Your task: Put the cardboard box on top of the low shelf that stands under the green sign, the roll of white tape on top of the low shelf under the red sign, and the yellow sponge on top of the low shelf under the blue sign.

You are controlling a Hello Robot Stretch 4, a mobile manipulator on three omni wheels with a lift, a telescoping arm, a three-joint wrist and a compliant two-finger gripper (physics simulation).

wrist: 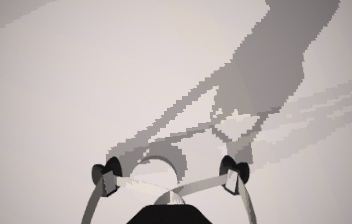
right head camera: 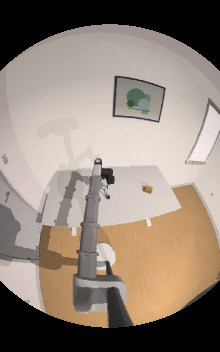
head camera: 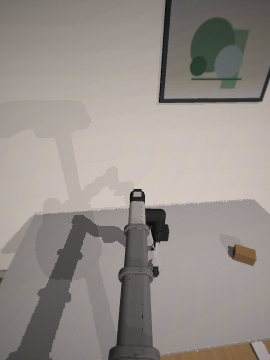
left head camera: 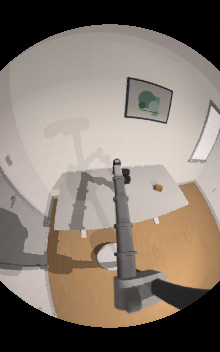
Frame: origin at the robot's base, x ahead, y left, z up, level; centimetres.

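Seen in the pictures: gripper, fingertip midpoint: [wrist: 170, 169] [right head camera: 108, 192] [head camera: 154, 262]; robot's base at its link origin: [right head camera: 100, 255] [left head camera: 112, 255].
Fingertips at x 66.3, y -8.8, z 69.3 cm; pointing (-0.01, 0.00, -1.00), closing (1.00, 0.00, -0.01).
Offsets run from my fingertips to a thing's top centre. "pt": to the spot under its first point. Level surfaces: height alone.
The small brown cardboard box @(dx +3.7, dy -44.7, dz +5.0 cm) [head camera: 244, 255] [left head camera: 158, 188] [right head camera: 148, 189] lies on the right part of the white table @(dz -0.1 cm) [head camera: 200, 310] [left head camera: 140, 210] [right head camera: 130, 212]. A round white thing @(dx -1.8, dy -0.8, dz +2.4 cm) [wrist: 156, 171], by its look the roll of white tape, shows low in the wrist view, between and beyond the fingers, nearer the left one; the finger bands cross its lower part. My gripper [wrist: 170, 169] is open over the table, its fingertips wide apart and not touching it. The arm partly hides the gripper in the head views. The yellow sponge, low shelves and coloured signs do not show.
A wall with a framed picture [head camera: 212, 55] [left head camera: 148, 100] [right head camera: 138, 99] stands behind the table. A window @(pt dx +64.0, dy -167.9, dz +76.3 cm) [left head camera: 206, 132] [right head camera: 204, 132] is at the right. A white round object [left head camera: 106, 256] [right head camera: 107, 254] is low beside the arm, over the wooden floor. Arm shadows cross the table's left part.
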